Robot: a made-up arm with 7 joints. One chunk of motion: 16 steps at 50 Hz.
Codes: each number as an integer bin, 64 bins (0 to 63) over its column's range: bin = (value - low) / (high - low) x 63, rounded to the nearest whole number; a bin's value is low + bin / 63 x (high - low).
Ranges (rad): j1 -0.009..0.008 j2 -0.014..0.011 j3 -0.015..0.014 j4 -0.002..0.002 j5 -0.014..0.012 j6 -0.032..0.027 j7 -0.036..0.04
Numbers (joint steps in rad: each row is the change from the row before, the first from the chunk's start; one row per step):
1: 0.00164 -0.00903 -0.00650 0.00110 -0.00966 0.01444 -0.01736
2: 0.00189 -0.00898 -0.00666 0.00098 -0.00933 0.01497 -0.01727
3: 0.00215 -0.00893 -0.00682 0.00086 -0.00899 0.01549 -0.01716
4: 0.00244 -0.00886 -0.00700 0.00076 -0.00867 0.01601 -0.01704
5: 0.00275 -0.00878 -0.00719 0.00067 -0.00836 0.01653 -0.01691
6: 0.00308 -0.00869 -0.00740 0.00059 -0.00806 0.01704 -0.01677
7: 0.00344 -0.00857 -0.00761 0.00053 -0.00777 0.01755 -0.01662
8: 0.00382 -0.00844 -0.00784 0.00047 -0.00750 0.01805 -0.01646
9: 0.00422 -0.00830 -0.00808 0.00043 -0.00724 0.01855 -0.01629
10: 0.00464 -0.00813 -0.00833 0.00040 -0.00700 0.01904 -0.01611
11: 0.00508 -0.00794 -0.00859 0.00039 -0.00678 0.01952 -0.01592
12: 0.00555 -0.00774 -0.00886 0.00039 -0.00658 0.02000 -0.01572
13: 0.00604 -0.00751 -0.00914 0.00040 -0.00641 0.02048 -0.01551
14: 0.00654 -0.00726 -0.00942 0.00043 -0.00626 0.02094 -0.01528
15: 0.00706 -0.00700 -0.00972 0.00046 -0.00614 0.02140 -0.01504
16: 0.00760 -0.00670 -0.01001 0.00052 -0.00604 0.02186 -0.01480
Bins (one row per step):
1: 39 13 18 49 11 50 15
2: 40 13 18 47 11 50 16
3: 41 13 18 45 12 51 16
4: 42 13 17 43 13 51 16
5: 44 13 17 42 14 52 16
6: 45 13 17 41 14 52 16
7: 46 14 16 40 15 53 16
8: 48 14 16 39 16 53 16
9: 49 14 15 38 16 54 16
10: 51 15 14 38 17 55 16
11: 52 15 14 38 17 55 17
12: 54 16 13 38 18 56 17
13: 56 16 13 38 18 56 17
14: 58 17 12 38 19 57 17
15: 60 18 11 39 19 57 17
16: 62 18 11 40 19 58 18

